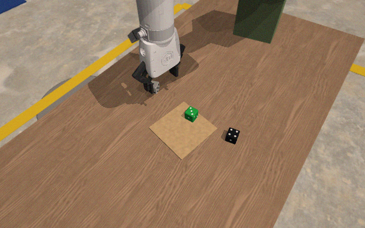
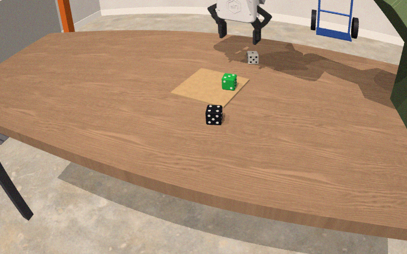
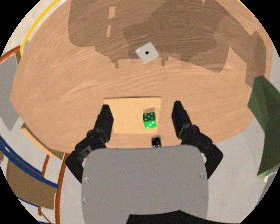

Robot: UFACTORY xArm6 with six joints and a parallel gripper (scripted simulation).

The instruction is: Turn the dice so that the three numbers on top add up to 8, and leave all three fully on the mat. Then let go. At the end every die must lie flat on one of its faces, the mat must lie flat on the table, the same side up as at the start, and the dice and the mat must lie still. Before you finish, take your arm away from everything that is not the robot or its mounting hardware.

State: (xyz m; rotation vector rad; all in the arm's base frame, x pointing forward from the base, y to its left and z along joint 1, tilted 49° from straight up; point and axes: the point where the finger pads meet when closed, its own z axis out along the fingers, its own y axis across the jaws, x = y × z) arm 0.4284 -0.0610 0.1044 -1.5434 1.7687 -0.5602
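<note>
Right now the white die is 9 cm below my hand, 6 cm to the right of it and 1 cm behind it. Round my hand: tan mat: 11 cm to the left, 10 cm below, 3 cm ahead; green die: 10 cm to the left, 8 cm below, 2 cm behind; black die: 23 cm to the left, 9 cm below, 4 cm behind.
</note>
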